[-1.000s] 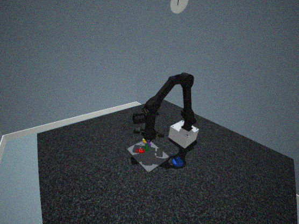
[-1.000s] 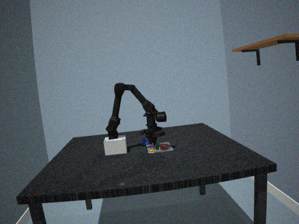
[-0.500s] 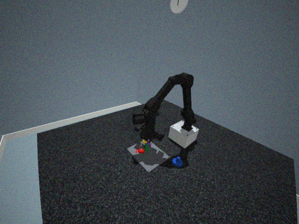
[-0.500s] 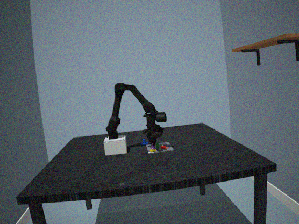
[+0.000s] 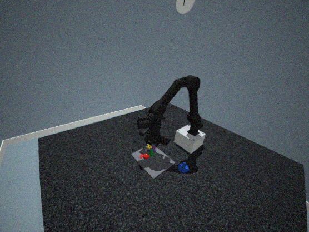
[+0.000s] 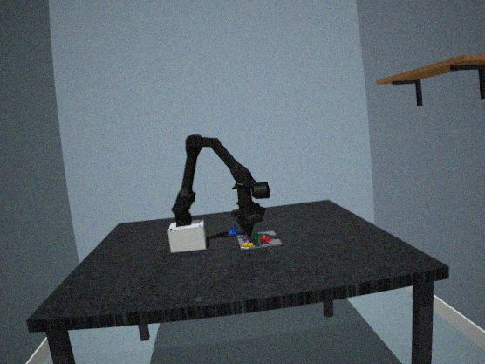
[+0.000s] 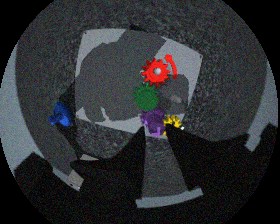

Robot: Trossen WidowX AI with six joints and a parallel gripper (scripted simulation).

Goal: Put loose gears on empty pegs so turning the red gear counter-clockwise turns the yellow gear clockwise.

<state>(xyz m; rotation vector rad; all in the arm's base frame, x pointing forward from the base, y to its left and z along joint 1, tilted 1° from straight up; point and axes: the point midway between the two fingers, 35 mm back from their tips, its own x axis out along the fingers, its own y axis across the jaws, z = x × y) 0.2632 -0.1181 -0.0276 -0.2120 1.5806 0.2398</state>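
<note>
Now: gripper tip 2 cm above the purple gear. Round my gripper tip: yellow gear: 4 cm to the right, 2 cm below, 1 cm behind; then red gear: 7 cm ahead, 2 cm below, 1 cm to the left; then green gear: 3 cm ahead, 2 cm to the left, 2 cm below.
</note>
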